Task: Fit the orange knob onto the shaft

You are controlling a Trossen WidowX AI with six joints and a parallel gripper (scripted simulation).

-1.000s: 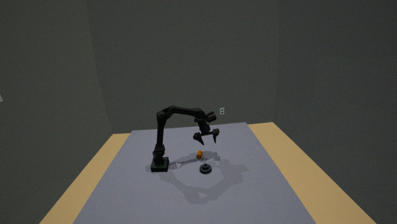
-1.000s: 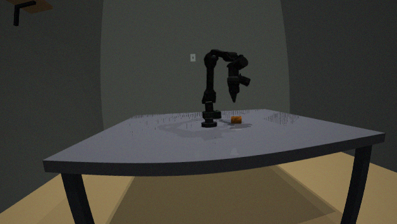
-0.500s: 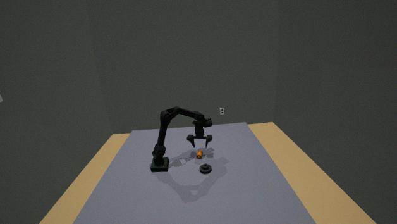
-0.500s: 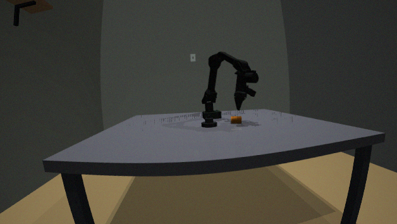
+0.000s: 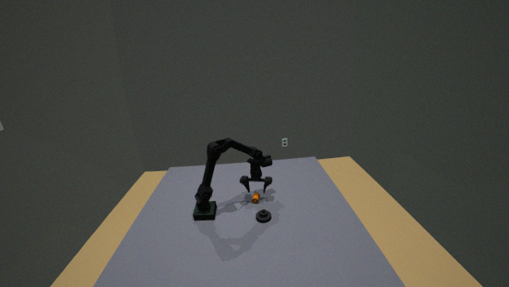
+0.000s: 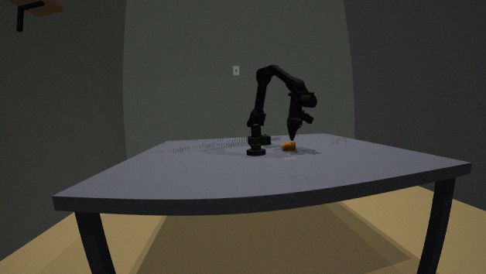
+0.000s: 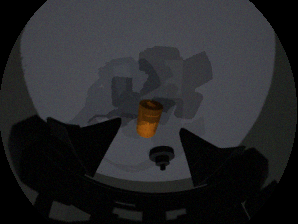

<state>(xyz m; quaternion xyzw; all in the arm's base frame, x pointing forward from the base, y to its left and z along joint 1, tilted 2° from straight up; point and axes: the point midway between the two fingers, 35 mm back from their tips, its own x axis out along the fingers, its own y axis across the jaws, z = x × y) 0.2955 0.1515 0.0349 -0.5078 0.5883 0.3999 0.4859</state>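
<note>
My gripper tip is 10 mm past the orange knob, 10 mm to the left of it and 30 mm above it. Round my gripper tip: dark round pedestal 40 mm ahead, 170 mm to the right, 20 mm below.
</note>
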